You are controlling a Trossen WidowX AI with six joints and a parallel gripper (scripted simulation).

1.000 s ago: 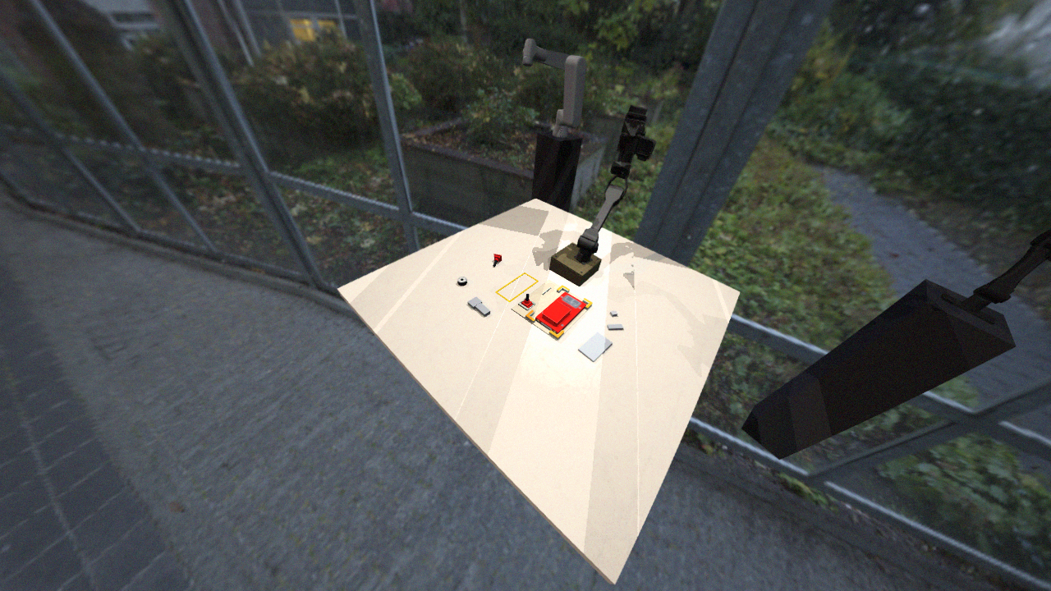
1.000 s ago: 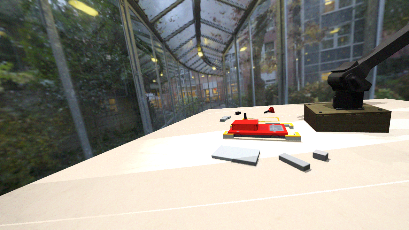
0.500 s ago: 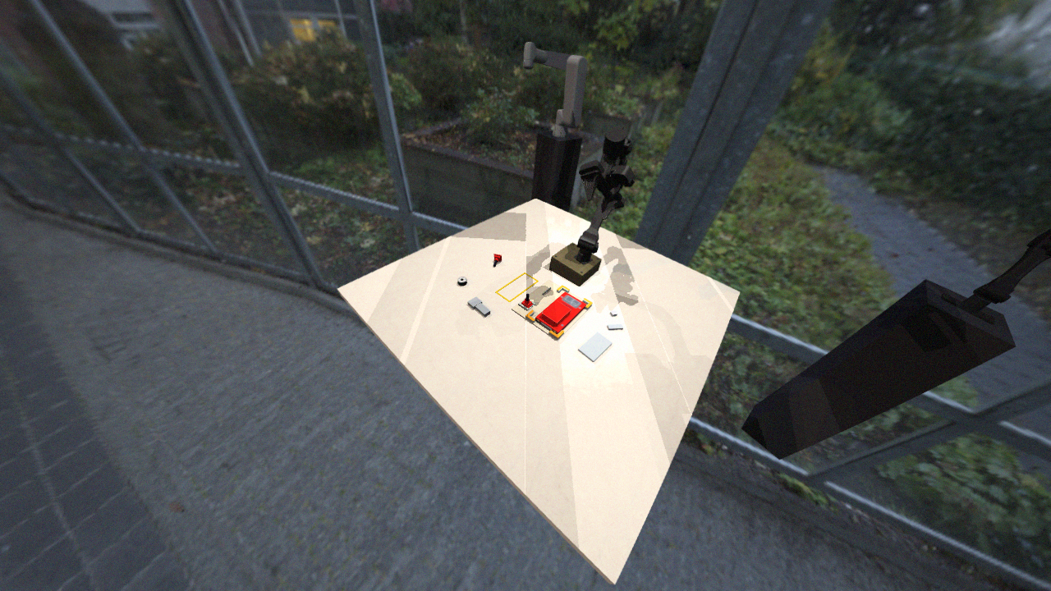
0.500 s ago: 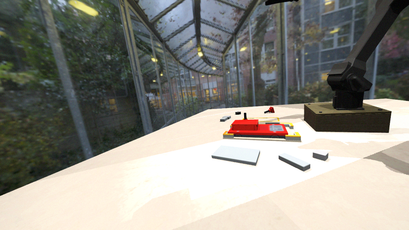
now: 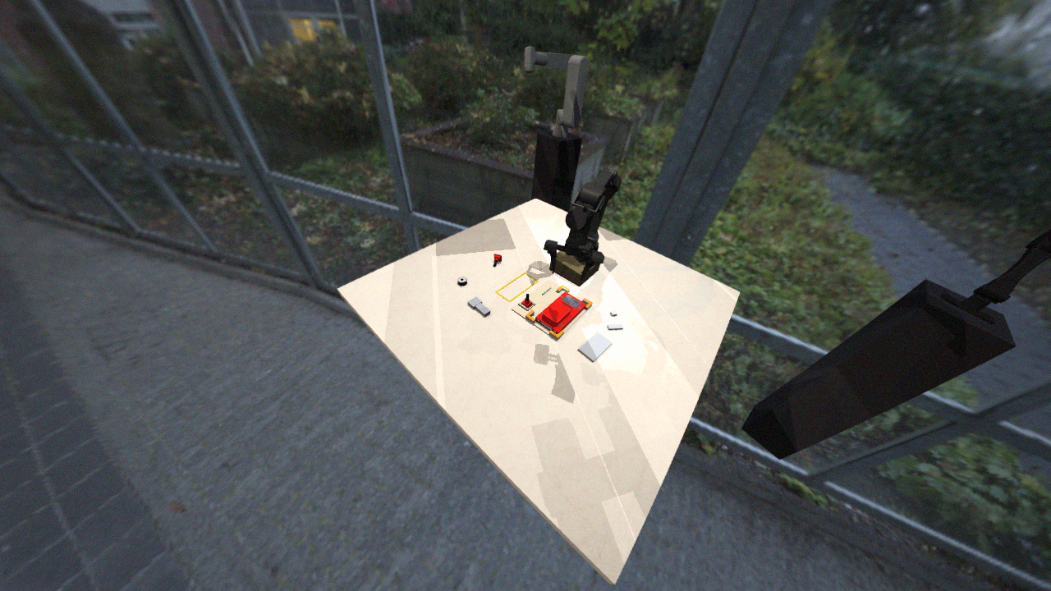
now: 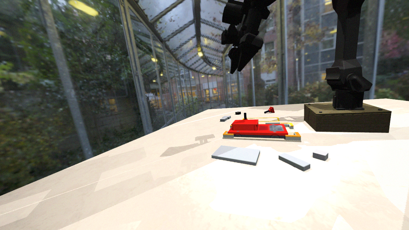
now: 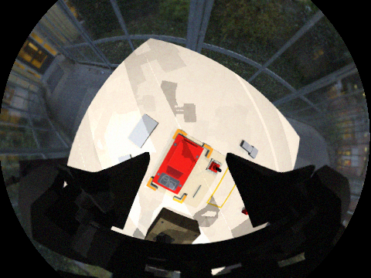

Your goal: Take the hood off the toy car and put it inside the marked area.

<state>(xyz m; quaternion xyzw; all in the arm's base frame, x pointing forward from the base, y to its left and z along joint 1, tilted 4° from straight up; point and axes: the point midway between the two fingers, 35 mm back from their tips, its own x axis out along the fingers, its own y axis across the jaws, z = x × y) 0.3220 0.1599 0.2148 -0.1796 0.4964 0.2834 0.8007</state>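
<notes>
The red hood lies 200 mm below my gripper tip, 20 mm to the right of it and 20 mm behind it. Also, from my gripper tip: grey plate 240 mm below, 160 mm to the left, 50 mm behind; then black wheel 410 mm to the right, 240 mm below, 170 mm ahead.
</notes>
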